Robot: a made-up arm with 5 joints. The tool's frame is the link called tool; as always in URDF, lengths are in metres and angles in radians.
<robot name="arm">
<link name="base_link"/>
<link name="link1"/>
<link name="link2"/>
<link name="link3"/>
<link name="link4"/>
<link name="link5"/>
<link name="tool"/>
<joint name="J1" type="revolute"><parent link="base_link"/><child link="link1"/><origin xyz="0.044 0.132 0" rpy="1.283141 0.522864 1.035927"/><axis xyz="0 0 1"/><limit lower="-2" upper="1.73" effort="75" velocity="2.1"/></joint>
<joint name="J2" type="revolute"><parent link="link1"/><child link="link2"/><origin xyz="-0.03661 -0.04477 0.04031" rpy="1.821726 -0.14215 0.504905"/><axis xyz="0 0 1"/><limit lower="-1.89" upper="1.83" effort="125" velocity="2.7"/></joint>
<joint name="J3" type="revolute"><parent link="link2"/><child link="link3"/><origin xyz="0.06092 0.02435 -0.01" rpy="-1.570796 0 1.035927"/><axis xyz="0 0 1"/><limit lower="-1.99" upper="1.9" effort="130" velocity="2.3"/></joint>
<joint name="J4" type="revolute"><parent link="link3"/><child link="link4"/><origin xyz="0.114 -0.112 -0.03" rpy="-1.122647 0.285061 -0.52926"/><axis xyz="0 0 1"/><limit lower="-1.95" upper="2.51" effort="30" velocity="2.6"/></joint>
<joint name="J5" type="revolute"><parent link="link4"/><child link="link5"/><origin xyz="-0.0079 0.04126 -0.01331" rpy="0.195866 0.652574 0.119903"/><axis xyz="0 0 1"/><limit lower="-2.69" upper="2.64" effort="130" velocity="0.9"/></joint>
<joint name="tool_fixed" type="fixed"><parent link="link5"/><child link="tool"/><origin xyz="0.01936 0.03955 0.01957" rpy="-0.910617 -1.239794 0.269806"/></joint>
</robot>
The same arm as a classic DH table. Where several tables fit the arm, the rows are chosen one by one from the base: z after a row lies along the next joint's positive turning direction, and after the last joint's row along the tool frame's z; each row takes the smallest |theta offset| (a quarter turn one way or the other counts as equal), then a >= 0, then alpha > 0; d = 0 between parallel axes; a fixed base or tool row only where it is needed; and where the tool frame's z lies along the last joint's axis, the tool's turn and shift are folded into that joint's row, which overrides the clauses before.
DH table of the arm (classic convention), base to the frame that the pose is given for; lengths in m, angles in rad. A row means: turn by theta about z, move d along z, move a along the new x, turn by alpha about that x. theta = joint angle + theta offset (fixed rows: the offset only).
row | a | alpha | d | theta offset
base (fixed) | 0.1388 | 1.3225 | 0.0023 | 1.1826
J1 | -0.0544 | 1.8191 | 0.0357 | 0
J2 | 0.052 | -1.5708 | 0.0101 | 1.1826
J3 | 0.1588 | -1.142 | -0.0618 | -0.6636
J4 | -0.0389 | -0.6772 | -0.0135 | -1.4523
J5 | -0.043 | 1.3701 | -0.0075 | -0.4183
tool (fixed) | 0 | 0 | 0.0095 | 1.8358
Joint limits (rad, base to tool): -2..1.73 -1.89..1.83 -1.99..1.9 -1.95..2.51 -2.69..2.64

